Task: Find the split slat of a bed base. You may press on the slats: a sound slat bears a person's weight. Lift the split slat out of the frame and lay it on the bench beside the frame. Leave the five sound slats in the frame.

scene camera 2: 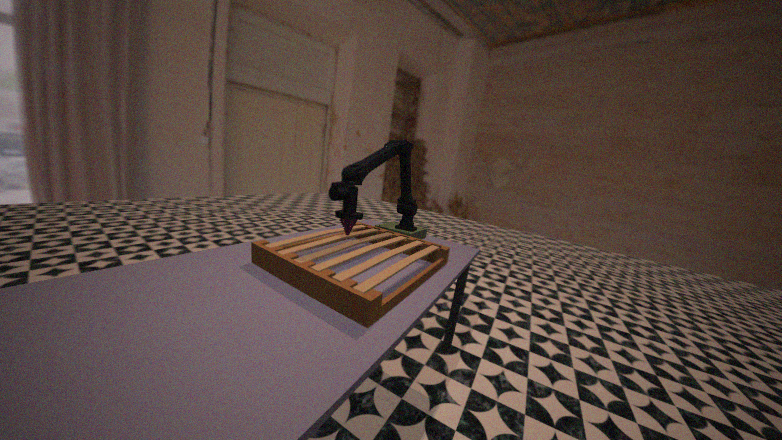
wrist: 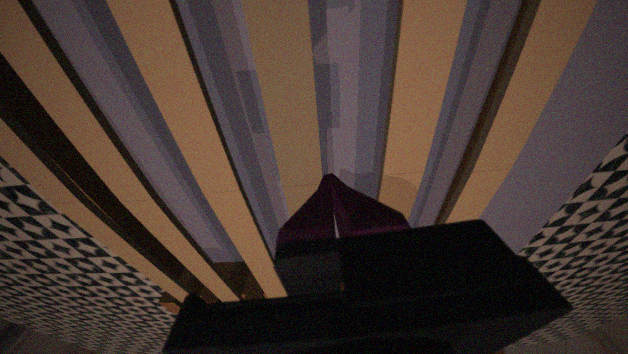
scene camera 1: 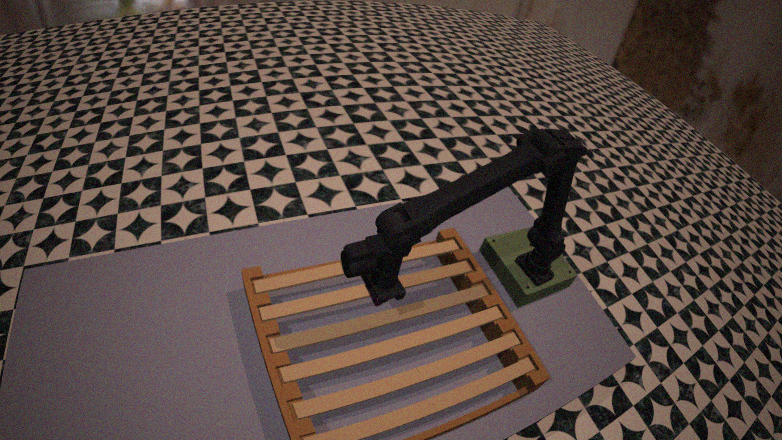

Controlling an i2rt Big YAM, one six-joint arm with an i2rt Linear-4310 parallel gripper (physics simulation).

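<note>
The bed base frame (scene camera 1: 262,299) (scene camera 2: 317,284) lies on the bench (scene camera 1: 136,328) (scene camera 2: 136,339) with all six slats seated across it. The third slat from the far side (scene camera 1: 328,330) (wrist: 287,90) is in shade. The second slat (scene camera 1: 311,302) (wrist: 427,85) lies beside it. Faint thin lines cross several slats in the wrist view; I cannot tell which slat is split. My gripper (scene camera 2: 347,232) (wrist: 329,180) is shut and empty, pointing down above the slats near the gap between the second and third. Its fingertips are mostly hidden in scene camera 1.
The arm stands on a green base block (scene camera 1: 508,262) (scene camera 2: 418,233) beside the frame's right end. Bench surface extends left of the frame in scene camera 1. The arm passes over the two far slats. A patterned tile floor (scene camera 1: 218,109) surrounds the bench.
</note>
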